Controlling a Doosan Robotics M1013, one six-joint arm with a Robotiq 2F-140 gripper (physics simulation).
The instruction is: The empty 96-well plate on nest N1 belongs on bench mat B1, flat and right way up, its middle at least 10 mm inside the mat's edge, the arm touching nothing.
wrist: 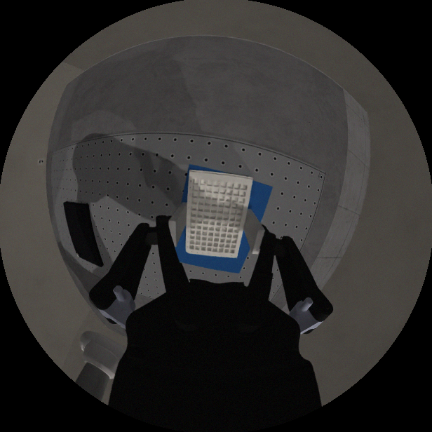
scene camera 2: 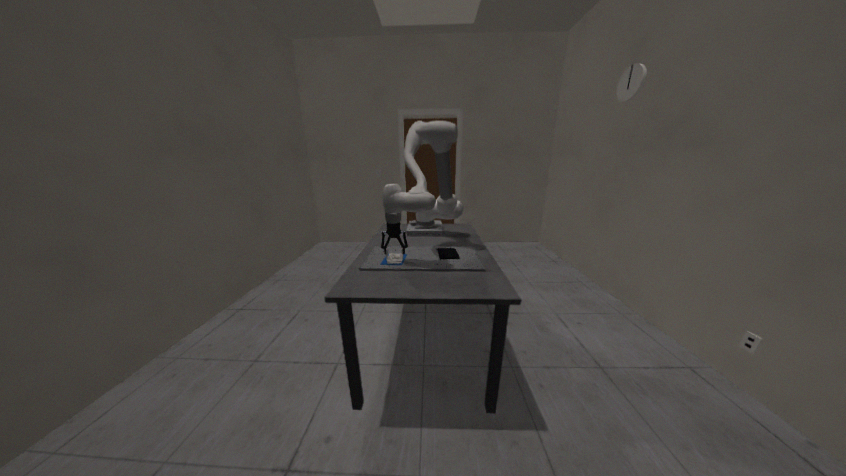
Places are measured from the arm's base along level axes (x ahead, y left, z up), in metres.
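Where they show: gripper, fingertip midpoint: point(scene camera 2: 394, 259); arm's base, origin of the base link: point(scene camera 2: 425, 225).
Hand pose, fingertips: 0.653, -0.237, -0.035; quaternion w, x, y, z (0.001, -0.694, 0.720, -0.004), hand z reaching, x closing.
Each offset is from my fingertips to the top centre of the thing, as dx, dy, dz. Level surfaces: height alone.
My gripper point(scene camera 2: 394, 252) point(wrist: 215, 214) is shut on the white 96-well plate {-0.002, +0.000, +0.014} point(scene camera 2: 395, 258) point(wrist: 218, 207), with one finger pad on each long side. The plate is right way up and looks level, with its wells facing up. It is over the blue bench mat B1 {dz -0.007} point(scene camera 2: 384, 261) point(wrist: 259, 197), turned slightly relative to the mat's edges. Blue shows along its sides and near end in the wrist view. Whether the plate touches the mat or is slightly above it, I cannot tell. The black nest N1 {-0.074, +0.335, +0.005} point(scene camera 2: 448, 253) point(wrist: 83, 232) holds no plate.
A grey perforated board {dz -0.009} point(scene camera 2: 423, 264) point(wrist: 300, 200) lies under the mat and the nest, on the grey table {dz -0.022} point(scene camera 2: 423, 285) point(wrist: 225, 90). The arm reaches forward from its base point(scene camera 2: 424, 226) at the table's far end. Its shadow falls on the board.
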